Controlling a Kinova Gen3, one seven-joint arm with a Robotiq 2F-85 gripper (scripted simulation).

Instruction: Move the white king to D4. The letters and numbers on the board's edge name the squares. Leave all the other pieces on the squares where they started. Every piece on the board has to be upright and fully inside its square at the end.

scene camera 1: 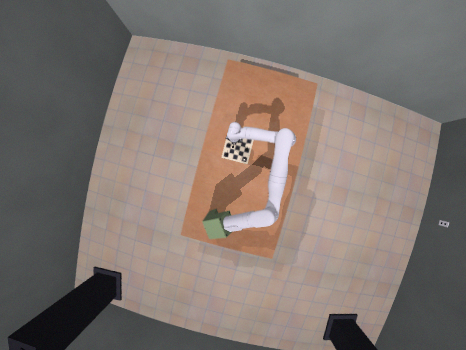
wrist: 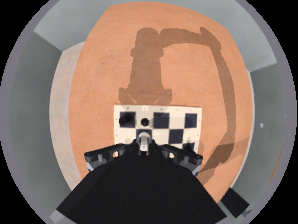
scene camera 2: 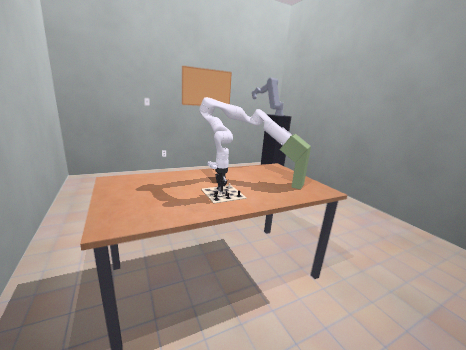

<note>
I see my gripper (wrist: 144,141) and a chessboard (wrist: 178,126).
</note>
